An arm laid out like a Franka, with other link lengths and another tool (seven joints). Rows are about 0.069 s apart.
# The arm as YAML. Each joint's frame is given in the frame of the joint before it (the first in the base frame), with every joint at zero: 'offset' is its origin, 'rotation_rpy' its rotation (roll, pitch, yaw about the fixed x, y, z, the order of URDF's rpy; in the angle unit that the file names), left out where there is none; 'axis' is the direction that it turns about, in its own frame. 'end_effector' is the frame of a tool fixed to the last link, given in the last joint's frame.
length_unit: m
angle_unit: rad
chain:
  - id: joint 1
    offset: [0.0, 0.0, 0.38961]
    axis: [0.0, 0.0, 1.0]
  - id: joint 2
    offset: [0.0, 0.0, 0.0]
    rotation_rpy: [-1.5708, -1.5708, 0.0]
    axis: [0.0, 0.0, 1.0]
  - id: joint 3
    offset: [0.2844, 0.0, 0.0]
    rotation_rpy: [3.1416, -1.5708, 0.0]
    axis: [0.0, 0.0, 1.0]
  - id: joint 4
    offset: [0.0, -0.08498, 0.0]
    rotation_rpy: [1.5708, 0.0, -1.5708]
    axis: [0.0, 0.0, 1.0]
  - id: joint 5
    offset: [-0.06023, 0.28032, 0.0]
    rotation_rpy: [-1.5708, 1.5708, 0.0]
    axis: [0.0, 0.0, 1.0]
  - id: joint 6
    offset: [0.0, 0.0, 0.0]
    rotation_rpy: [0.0, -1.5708, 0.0]
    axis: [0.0, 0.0, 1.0]
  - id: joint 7
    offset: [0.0, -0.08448, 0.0]
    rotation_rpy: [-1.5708, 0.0, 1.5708]
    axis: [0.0, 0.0, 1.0]
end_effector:
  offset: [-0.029, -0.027, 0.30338]
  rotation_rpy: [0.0, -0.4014, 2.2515]
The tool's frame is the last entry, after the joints.
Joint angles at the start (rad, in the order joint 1, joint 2, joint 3, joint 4, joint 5, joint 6, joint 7):
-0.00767, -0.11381, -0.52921, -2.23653, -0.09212, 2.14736, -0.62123
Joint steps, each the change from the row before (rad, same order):
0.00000, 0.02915, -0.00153, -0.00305, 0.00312, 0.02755, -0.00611
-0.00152, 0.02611, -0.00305, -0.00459, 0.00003, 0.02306, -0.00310
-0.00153, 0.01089, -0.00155, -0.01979, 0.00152, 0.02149, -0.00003
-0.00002, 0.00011, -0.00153, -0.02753, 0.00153, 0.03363, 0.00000
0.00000, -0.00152, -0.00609, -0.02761, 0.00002, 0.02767, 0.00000
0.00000, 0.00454, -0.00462, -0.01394, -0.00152, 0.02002, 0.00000
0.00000, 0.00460, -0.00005, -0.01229, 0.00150, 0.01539, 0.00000
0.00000, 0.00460, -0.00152, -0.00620, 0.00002, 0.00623, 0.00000
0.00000, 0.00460, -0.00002, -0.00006, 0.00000, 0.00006, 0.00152
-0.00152, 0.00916, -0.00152, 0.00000, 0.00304, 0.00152, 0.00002
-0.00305, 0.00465, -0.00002, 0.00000, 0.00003, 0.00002, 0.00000
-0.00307, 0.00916, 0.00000, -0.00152, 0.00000, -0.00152, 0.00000
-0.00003, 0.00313, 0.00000, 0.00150, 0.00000, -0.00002, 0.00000
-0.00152, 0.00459, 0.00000, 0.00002, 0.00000, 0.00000, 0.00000
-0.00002, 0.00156, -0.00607, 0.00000, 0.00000, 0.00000, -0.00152
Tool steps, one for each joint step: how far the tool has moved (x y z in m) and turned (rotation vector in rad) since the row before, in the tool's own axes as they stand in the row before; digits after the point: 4 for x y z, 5 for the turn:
0.0028, 0.0040, 0.0087, -0.00071, -0.01061, -0.00390
0.0010, 0.0021, 0.0095, 0.00405, -0.01187, -0.00149
0.0029, -0.0032, 0.0088, 0.00810, -0.00311, -0.00113
0.0033, -0.0017, 0.0056, -0.00516, 0.00299, 0.00285
0.0012, -0.0036, 0.0066, 0.00078, 0.00254, 0.00437
0.0001, -0.0008, 0.0049, -0.00081, -0.00221, 0.00308
0.0021, -0.0015, 0.0039, 0.00086, -0.00038, -0.00027
0.0006, -0.0016, 0.0033, 0.00406, -0.00194, -0.00068
0.0003, -0.0007, 0.0018, 0.00416, -0.00237, -0.00029
-0.0001, -0.0009, 0.0037, 0.00794, -0.00240, 0.00182
-0.0008, -0.0007, 0.0023, 0.00492, -0.00236, 0.00107
-0.0002, -0.0025, 0.0047, 0.01118, -0.00477, -0.00188
0.0000, 0.0002, 0.0007, 0.00110, -0.00163, -0.00046
-0.0002, -0.0007, 0.0020, 0.00420, -0.00234, -0.00032
-0.0022, -0.0003, 0.0018, 0.00332, -0.00064, 0.00348

